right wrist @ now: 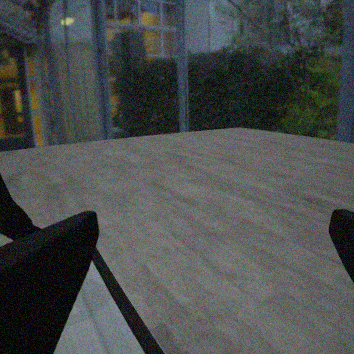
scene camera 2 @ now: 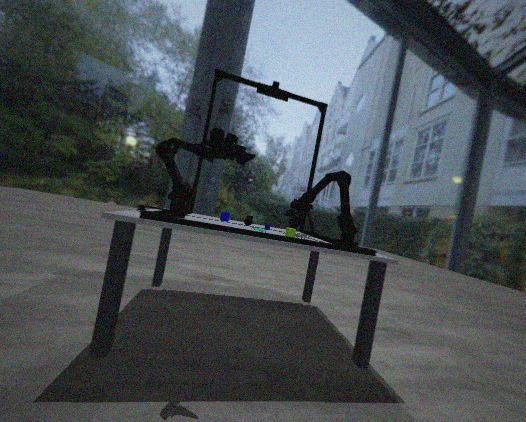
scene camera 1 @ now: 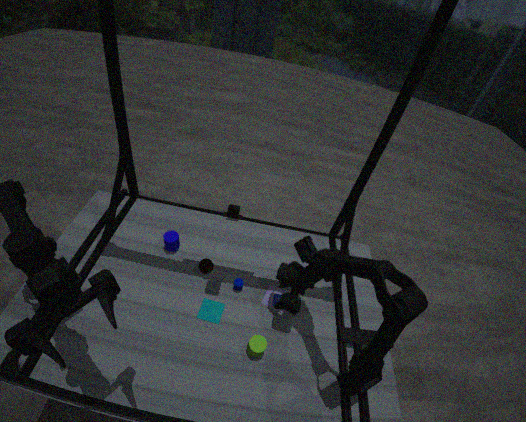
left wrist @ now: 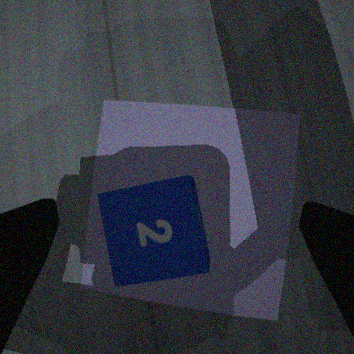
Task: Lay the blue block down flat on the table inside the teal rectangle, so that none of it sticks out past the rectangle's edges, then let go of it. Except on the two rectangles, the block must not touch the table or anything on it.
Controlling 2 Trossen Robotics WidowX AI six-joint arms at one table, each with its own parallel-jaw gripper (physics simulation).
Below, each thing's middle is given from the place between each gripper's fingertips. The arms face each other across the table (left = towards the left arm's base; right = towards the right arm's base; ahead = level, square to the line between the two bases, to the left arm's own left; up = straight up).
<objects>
The pale lilac rectangle (left wrist: 243, 161) is 10 mm below my left hand.
The pale lilac rectangle is 38 cm behind my right hand, 34 cm below it and 31 cm to the left of it.
</objects>
